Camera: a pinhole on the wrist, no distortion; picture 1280 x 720 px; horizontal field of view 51.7 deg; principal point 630.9 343.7 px. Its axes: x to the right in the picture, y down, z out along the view. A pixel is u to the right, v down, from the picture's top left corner.
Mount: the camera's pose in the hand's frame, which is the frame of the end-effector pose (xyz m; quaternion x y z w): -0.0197 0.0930 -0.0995 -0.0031 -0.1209 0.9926 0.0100
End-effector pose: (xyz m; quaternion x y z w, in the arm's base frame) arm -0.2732 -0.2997 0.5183 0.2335 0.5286 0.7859 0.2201
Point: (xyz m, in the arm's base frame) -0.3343 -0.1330 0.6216
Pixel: outside the picture
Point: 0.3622 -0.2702 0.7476
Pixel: outside the picture
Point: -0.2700 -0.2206 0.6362
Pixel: 81 79
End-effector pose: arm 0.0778 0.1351 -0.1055 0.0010 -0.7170 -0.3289 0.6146
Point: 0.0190 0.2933 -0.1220
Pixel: 894 26
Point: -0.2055 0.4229 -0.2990
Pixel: 1151 229
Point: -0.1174 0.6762 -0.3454
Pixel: outside the picture
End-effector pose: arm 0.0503 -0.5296 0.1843 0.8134 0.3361 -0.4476 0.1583
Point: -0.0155 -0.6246 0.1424
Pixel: 667 425
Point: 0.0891 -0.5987 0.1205
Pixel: 91 130
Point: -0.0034 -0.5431 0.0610
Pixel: 52 688
